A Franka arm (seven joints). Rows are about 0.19 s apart.
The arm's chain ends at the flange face. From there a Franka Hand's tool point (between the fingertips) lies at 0.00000 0.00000 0.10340 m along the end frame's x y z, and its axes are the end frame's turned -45 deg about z.
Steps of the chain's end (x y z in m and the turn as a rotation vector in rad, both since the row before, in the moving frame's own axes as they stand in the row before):
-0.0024, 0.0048, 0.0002, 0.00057, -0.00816, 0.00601
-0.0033, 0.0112, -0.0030, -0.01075, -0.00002, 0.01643
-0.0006, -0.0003, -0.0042, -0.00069, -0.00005, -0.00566
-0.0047, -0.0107, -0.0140, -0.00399, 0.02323, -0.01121
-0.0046, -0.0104, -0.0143, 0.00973, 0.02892, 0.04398
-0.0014, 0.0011, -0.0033, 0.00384, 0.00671, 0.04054
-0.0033, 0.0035, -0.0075, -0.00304, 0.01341, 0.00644
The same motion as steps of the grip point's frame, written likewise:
-0.0056, 0.0011, 0.0002, 0.00617, -0.00537, 0.00601
-0.0110, 0.0064, -0.0030, -0.00759, -0.00762, 0.01643
-0.0003, -0.0006, -0.0042, -0.00045, -0.00052, -0.00566
0.0057, -0.0089, -0.0140, -0.01925, 0.01360, -0.01121
0.0069, -0.0091, -0.0143, -0.01357, 0.02733, 0.04398
-0.0010, 0.0000, -0.0033, -0.00203, 0.00746, 0.04054
-0.0041, 0.0013, -0.0075, -0.01163, 0.00733, 0.00644

